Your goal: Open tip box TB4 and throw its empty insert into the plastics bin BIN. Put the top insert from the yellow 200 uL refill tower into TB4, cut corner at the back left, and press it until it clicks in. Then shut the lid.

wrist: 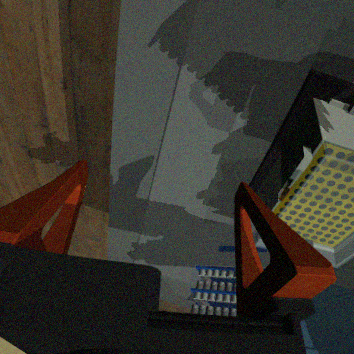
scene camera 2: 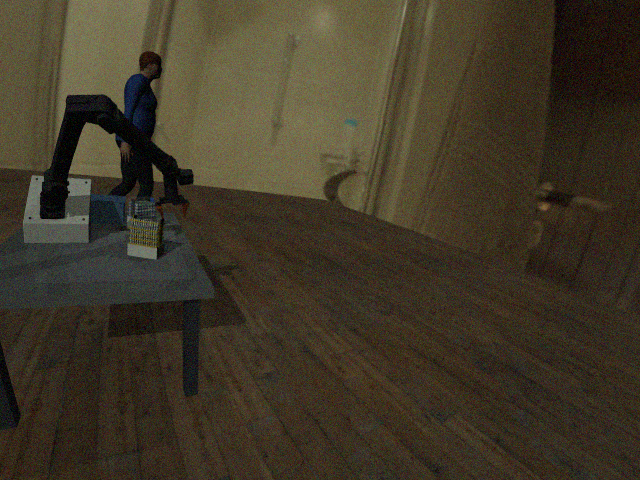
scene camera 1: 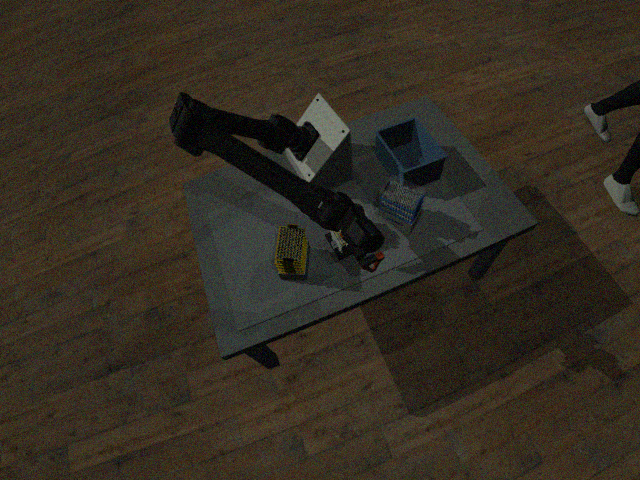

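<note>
Tip box TB4 point(scene camera 1: 339, 240) point(wrist: 338, 120) is whitish, with a dark holder or base around it. Its yellow insert point(wrist: 320, 200) shows empty round holes. I cannot tell how its lid stands. My gripper point(scene camera 1: 374, 261) point(scene camera 2: 172, 207) point(wrist: 163, 177) is open, with orange fingers wide apart and nothing between them, above the table beside TB4. In the wrist view the right finger overlaps the box's near corner. The yellow refill tower point(scene camera 1: 292, 249) point(scene camera 2: 144, 232) stands on the other side of TB4. The blue bin BIN point(scene camera 1: 409, 155) point(scene camera 2: 111, 204) is open-topped and partly hidden in the second scene view.
A blue-and-white tip tower point(scene camera 1: 401, 202) point(scene camera 2: 143, 208) point(wrist: 216, 291) stands between TB4 and the bin. The arm's white base block point(scene camera 1: 325, 121) point(scene camera 2: 56, 230) is on the grey table point(scene camera 1: 248, 310) point(scene camera 2: 103, 279). A person in blue point(scene camera 2: 139, 111) stands beyond the table.
</note>
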